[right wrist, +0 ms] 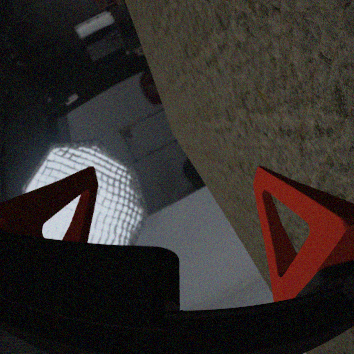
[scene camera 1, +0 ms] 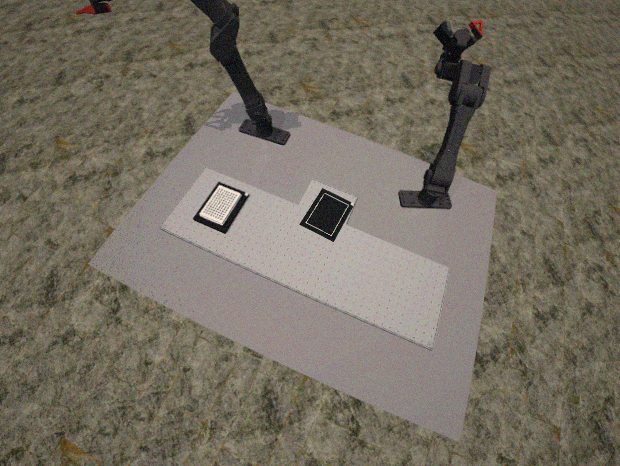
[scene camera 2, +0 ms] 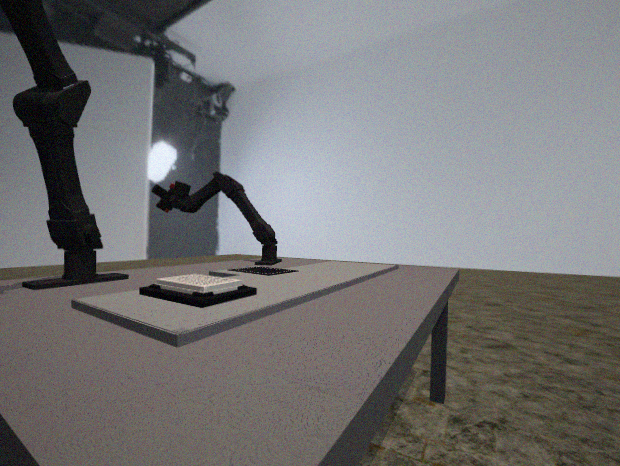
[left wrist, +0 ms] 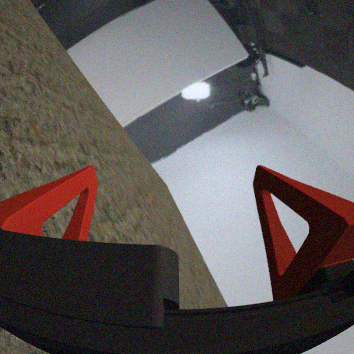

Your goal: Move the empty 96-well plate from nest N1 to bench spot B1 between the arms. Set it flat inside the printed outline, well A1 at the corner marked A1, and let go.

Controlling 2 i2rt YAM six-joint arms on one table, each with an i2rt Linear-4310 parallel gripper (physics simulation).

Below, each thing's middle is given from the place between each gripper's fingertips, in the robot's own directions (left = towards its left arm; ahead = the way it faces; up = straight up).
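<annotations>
White well plate (scene camera 2: 188, 284): far to the left of my right hand, far below it, some way ahead of it.
My left gripper: far above the white well plate, far short of it, far to the left of it.
</annotations>
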